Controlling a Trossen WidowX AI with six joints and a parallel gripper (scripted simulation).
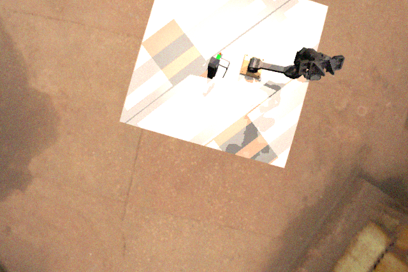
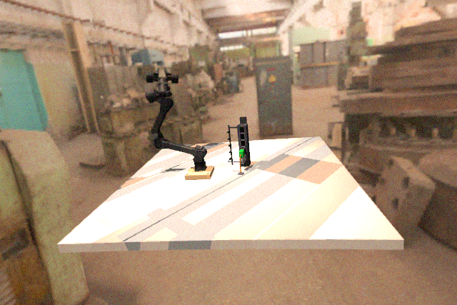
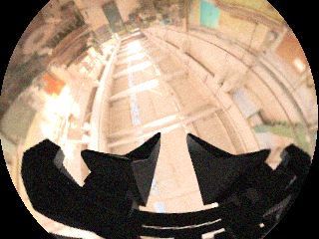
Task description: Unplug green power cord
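Now: the green plug 540 mm below my gripper tip, 440 mm ahead of it and 170 mm to the right of it.
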